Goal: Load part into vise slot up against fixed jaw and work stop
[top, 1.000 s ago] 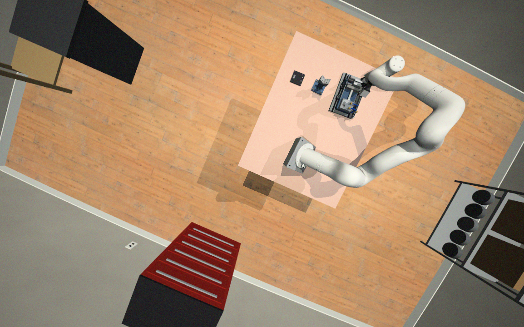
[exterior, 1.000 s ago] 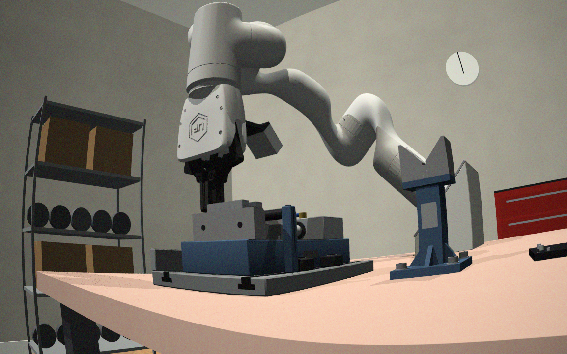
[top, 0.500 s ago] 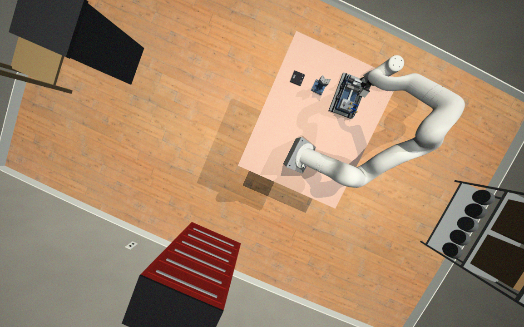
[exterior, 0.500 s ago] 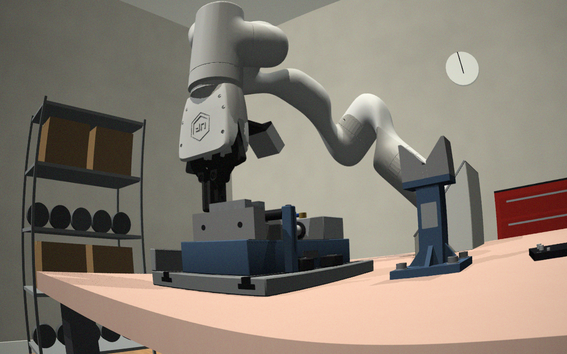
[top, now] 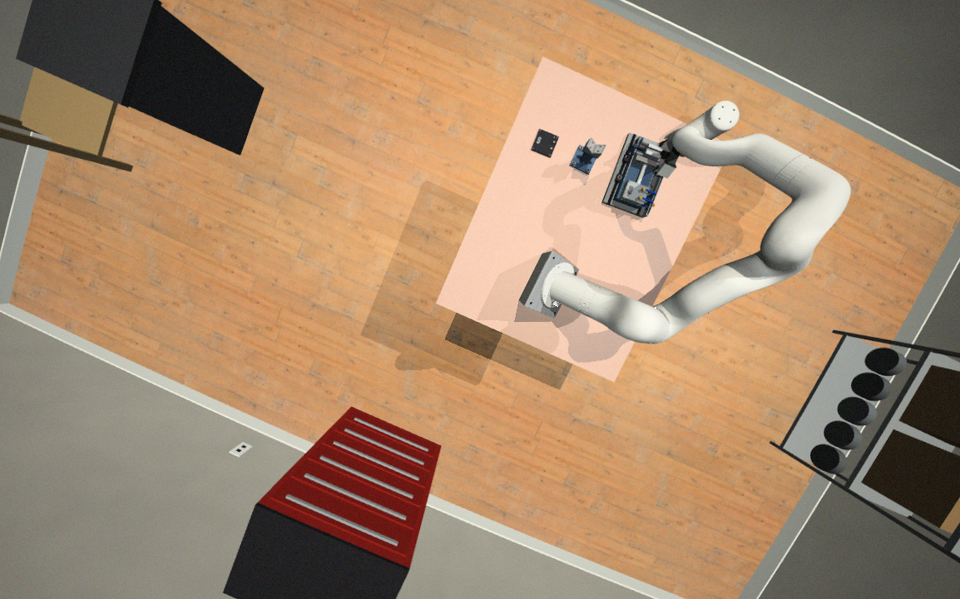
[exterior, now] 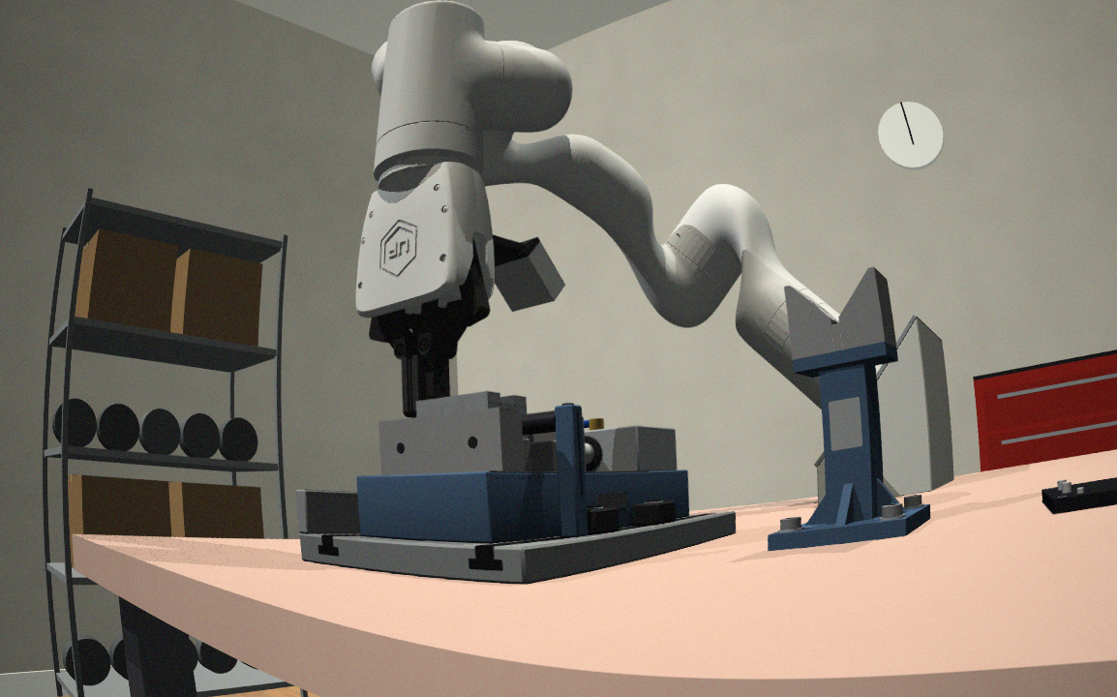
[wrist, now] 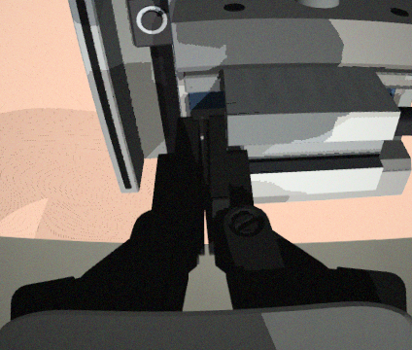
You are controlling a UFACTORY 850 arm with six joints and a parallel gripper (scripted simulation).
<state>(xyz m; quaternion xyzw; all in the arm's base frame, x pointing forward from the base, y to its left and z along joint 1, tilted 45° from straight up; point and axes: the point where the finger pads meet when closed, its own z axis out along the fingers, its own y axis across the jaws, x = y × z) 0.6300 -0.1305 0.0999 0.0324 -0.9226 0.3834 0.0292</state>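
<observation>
My gripper is now 4 cm to the right of the part and 2 cm above it. Round my hand: cylinder rod: 9 cm behind, 4 cm to the left, 4 cm below; then moving jaw: 4 cm behind, 4 cm to the left, 4 cm below; then work stop rod: 1 cm behind, 9 cm to the left, 3 cm below.
</observation>
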